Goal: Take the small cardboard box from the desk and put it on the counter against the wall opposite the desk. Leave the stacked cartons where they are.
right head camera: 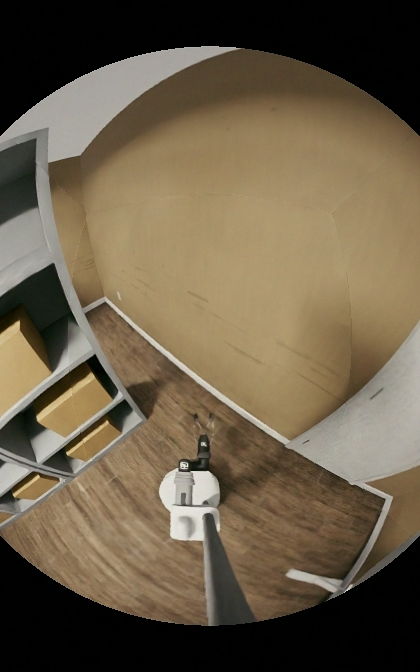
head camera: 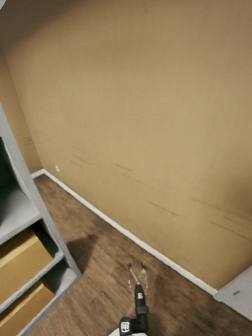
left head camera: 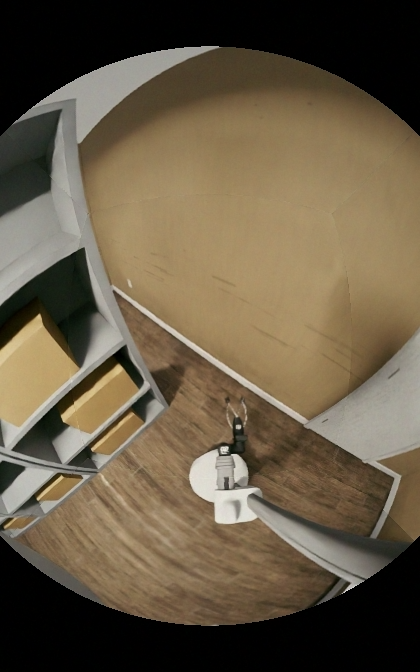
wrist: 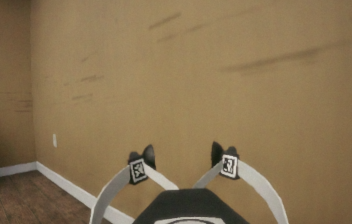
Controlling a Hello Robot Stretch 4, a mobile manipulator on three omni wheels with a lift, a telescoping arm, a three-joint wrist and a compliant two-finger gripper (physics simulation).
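Frame: origin at the robot's base, x up, y ahead, z left, level; centimetres.
Seen in the pictures: hand, its tool point: (right head camera: 203,415) (head camera: 136,264) (left head camera: 234,398) (wrist: 183,159).
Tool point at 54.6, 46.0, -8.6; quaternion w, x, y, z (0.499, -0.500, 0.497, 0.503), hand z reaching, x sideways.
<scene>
A point is followed by its place in that frame, as x, y, z.
My gripper (head camera: 136,266) @(54.6, 46.0, -8.6) (left head camera: 235,400) @(54.6, 46.0, -8.6) (right head camera: 203,416) @(54.6, 46.0, -8.6) (wrist: 183,156) @(54.6, 46.0, -8.6) is open, with its two fingertips apart and bare wall showing between them in the wrist view. It points toward a tan wall (head camera: 135,125) @(130.2, 96.9, -11.4) (wrist: 180,100) @(62.6, 99.3, -8.7). The small cardboard box, the desk top and the counter against the wall do not show in these views. Large tan cartons (head camera: 25,255) @(73.2, 45.4, 55.7) (left head camera: 37,365) (right head camera: 75,400) @(71.9, 39.4, 61.0) sit in the compartments of a grey shelf unit (head camera: 48,225) @(84.9, 57.2, 42.6) (left head camera: 102,280) @(124.9, 58.2, 41.8) (right head camera: 73,300) @(121.6, 58.2, 41.7) at the left, away from the gripper. Whether these are the stacked cartons, I cannot tell.
A white door (head camera: 240,295) @(24.1, 27.2, -87.6) (left head camera: 370,415) @(60.8, 16.9, -99.3) (right head camera: 370,435) @(71.2, 13.2, -103.5) is at the right. A white baseboard (head camera: 125,238) (wrist: 65,182) @(4.5, 182.2, 87.3) runs along the wall in front. A white bar (right head camera: 312,577) lies low on the floor at the lower right. Wood floor (left head camera: 150,500) @(-2.8, -25.8, 53.1) lies between shelf unit and robot base.
</scene>
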